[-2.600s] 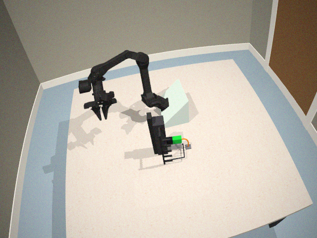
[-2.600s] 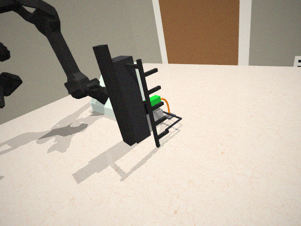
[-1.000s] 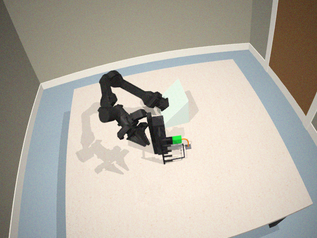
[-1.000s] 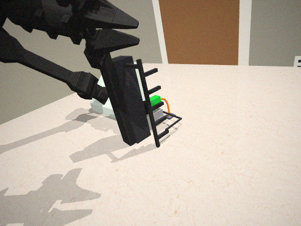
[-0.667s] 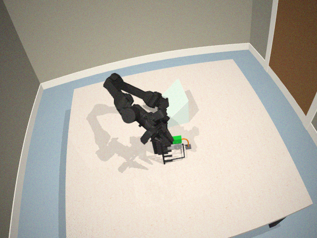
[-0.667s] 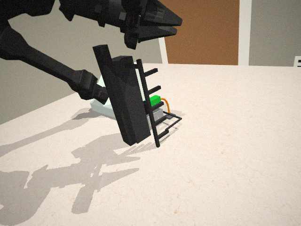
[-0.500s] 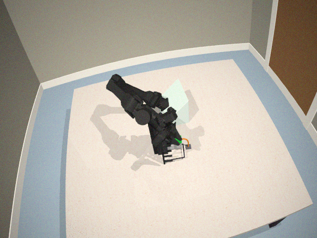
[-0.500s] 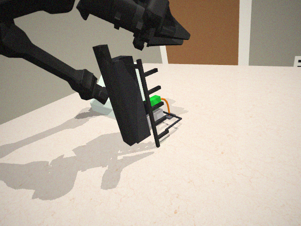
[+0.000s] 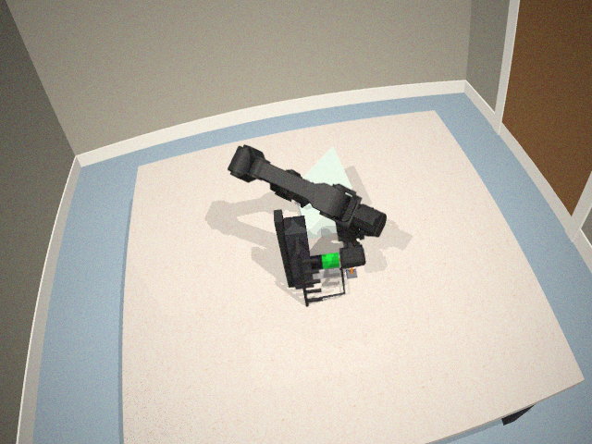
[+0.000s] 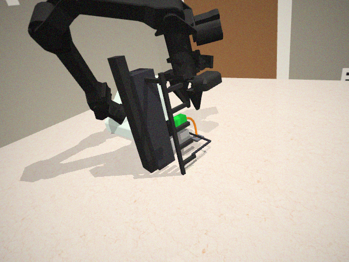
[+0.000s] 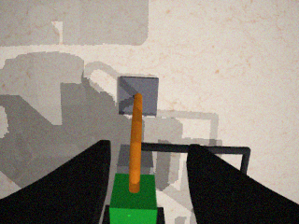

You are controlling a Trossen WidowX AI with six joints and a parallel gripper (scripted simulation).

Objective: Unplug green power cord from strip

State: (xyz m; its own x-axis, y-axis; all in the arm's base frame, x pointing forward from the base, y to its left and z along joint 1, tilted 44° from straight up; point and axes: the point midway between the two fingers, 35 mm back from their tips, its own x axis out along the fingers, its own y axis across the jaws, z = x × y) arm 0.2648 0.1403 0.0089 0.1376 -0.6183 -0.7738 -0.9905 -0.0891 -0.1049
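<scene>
My gripper tip is 80 mm to the left of the green plug and 10 mm above it.
</scene>
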